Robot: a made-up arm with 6 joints.
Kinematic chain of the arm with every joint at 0, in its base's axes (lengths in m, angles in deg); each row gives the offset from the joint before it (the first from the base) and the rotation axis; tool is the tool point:
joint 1: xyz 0 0 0.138 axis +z
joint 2: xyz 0 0 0 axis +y
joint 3: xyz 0 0 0.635 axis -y
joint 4: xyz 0 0 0 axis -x
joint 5: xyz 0.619 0 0 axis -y
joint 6: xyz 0 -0.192 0 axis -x
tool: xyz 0 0 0
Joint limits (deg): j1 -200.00..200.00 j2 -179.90..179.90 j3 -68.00..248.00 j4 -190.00..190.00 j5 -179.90..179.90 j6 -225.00..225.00
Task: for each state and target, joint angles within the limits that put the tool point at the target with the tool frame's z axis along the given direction. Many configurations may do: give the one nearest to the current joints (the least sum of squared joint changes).
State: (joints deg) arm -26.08 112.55 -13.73 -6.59 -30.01 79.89
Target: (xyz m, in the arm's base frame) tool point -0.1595 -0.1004 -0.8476 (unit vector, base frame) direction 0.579 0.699 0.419
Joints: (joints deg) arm -51.56 143.46 9.60 12.64 -37.92 106.27
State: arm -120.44 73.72 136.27 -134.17 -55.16 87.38
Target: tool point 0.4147 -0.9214 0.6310 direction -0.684 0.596 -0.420
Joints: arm -74.89 91.76 156.14 -146.59 -78.95 135.89
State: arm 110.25 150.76 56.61 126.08 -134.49 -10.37
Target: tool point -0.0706 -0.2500 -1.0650 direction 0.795 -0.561 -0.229
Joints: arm 87.55 175.50 41.11 108.16 -143.17 27.41
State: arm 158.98 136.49 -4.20 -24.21 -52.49 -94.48
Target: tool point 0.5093 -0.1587 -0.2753 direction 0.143 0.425 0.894
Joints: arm 153.55 172.93 -11.24 -63.80 -52.74 -89.71
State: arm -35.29 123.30 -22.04 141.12 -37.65 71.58
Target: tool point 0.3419 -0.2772 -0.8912 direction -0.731 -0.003 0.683
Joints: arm -48.50 127.75 15.67 112.15 -61.65 120.86
